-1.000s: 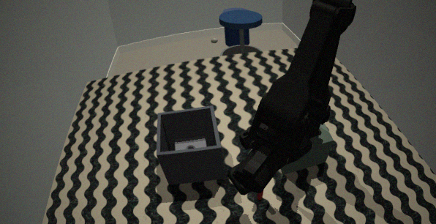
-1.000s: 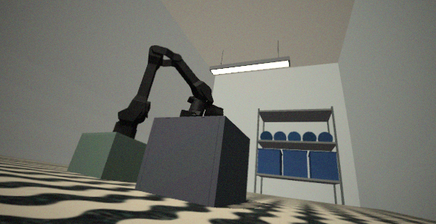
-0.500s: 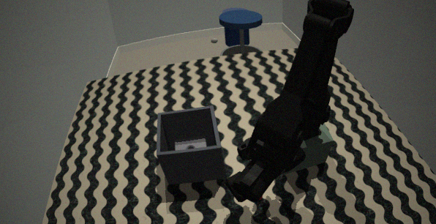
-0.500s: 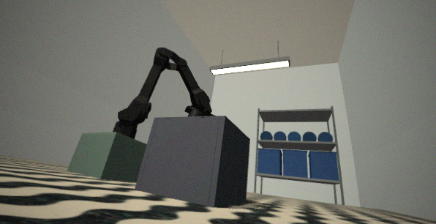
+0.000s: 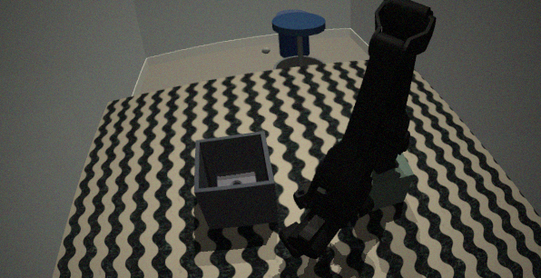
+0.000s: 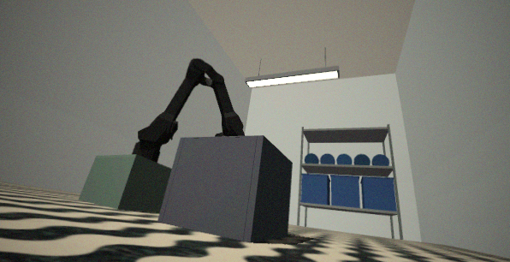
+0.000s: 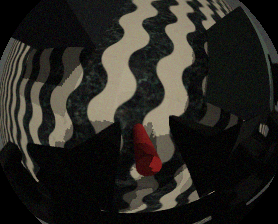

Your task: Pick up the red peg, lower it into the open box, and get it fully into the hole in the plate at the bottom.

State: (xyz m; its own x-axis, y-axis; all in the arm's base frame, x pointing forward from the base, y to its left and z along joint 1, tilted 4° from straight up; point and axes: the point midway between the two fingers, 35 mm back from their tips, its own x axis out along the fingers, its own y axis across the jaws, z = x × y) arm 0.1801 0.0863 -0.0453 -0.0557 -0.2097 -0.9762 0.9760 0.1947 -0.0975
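Now: gripper tip 10 mm to the right of the red peg and 10 mm below it. Also, from my gripper tip: plate 180 mm to the right, 130 mm ahead, 10 mm above.
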